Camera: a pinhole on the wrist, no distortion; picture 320 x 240 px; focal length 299.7 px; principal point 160.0 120.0 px. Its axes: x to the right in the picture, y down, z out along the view. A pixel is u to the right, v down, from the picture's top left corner.
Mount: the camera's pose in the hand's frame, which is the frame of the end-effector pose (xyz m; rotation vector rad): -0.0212 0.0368 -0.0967 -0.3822 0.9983 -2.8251
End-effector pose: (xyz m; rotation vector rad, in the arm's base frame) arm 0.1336 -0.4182 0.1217 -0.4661 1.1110 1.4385
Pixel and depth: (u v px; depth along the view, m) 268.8 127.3 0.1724
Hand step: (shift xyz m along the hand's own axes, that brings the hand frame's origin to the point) -0.0337 -0.0823 0.0423
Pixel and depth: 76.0 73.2 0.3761
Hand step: 0.1820 -0.1229 0.2020
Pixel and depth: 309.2 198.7 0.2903
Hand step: -0.0778 -0.2250 0.1013
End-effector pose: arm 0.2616 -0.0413 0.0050 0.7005 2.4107 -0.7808
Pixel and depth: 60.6 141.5 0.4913
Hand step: 0.2719 -0.2537 0.2178
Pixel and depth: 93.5 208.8 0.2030
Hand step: 0.0798 -0.1229 0.0088
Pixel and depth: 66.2 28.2 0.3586
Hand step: 0.1823 -0.0715 0.2198
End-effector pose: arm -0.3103 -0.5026 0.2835 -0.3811 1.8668 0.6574
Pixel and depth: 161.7 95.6 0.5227
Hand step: 0.1188 -0.2448 0.3230
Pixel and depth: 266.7 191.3 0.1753
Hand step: -0.0316 -0.1131 0.0208
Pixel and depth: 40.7 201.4 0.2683
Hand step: 0.1575 -0.1599 0.0377
